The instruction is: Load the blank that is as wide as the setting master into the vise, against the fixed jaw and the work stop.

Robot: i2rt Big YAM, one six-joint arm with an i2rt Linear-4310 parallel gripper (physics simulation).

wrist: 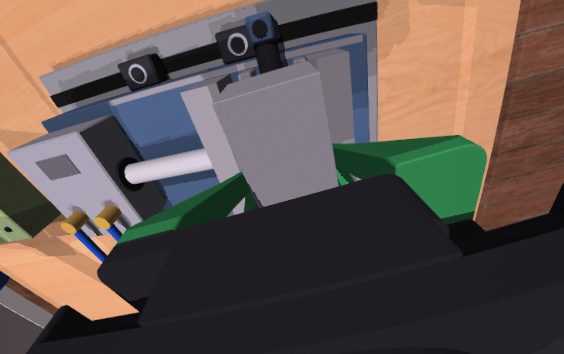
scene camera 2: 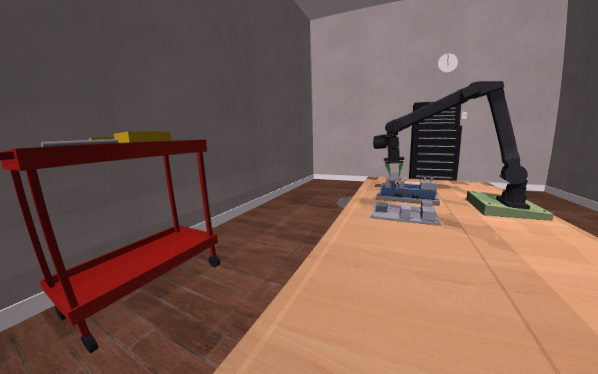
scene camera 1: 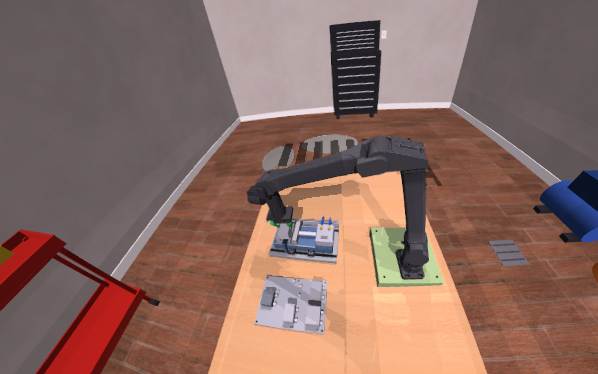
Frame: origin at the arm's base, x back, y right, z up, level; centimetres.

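Seen in the pictures: gripper, fingertip midpoint: point(wrist: 290, 166) point(scene camera 2: 394, 176) point(scene camera 1: 286, 227); arm's base, origin of the base link: point(scene camera 2: 511, 204) point(scene camera 1: 408, 264).
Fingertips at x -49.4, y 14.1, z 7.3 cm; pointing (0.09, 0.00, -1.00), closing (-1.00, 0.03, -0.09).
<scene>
Pixels of each thing's top centre, then the offset from my fingertips to it. "spot": a spot on its surface instead.
- light grey blank, middle of its top: point(wrist: 281, 156) point(scene camera 1: 284, 228) point(scene camera 2: 394, 172) dz +2.3, dx -0.1, dy -1.9 cm
- blue vise, middle of its top: point(wrist: 190, 182) point(scene camera 1: 302, 229) point(scene camera 2: 408, 179) dz -1.1, dx +7.1, dy -0.2 cm
- work stop, surface spot: point(wrist: 261, 28) spot: dz -1.1, dx -0.7, dy -6.9 cm
- darker block, middle of its top: point(scene camera 1: 267, 297) point(scene camera 2: 381, 204) dz -7.8, dx -5.1, dy -27.3 cm
- grey plate, surface spot: point(scene camera 1: 265, 320) spot: dz -10.2, dx -4.9, dy -35.1 cm
My gripper point(scene camera 1: 281, 223) point(scene camera 2: 394, 170) point(wrist: 290, 166) points down over the vise's left end, its green fingers shut on a light grey blank point(scene camera 1: 283, 233) point(scene camera 2: 394, 176) point(wrist: 280, 132). In the wrist view the blank stands between the movable jaw point(wrist: 199, 107) and the fixed jaw point(wrist: 338, 90) of the blue vise point(scene camera 1: 305, 243) point(scene camera 2: 412, 192) point(wrist: 150, 120). The work stop point(wrist: 261, 28), with a black rod, is at the blank's far end. The blank's underside and its contact with jaw and stop are hidden. A darker block point(scene camera 1: 268, 297) point(scene camera 2: 382, 207), perhaps the setting master, sits on the grey plate point(scene camera 1: 265, 320).
Light grey blocks point(scene camera 1: 290, 314) point(scene camera 1: 313, 316) stand on the plate nearer the front. Two black clamps point(wrist: 140, 73) point(wrist: 235, 45) line the vise's base. Brass fittings with blue hoses point(wrist: 75, 221) are on the vise's cylinder housing. The arm's green base point(scene camera 1: 387, 275) point(scene camera 2: 520, 212) is at the right.
</scene>
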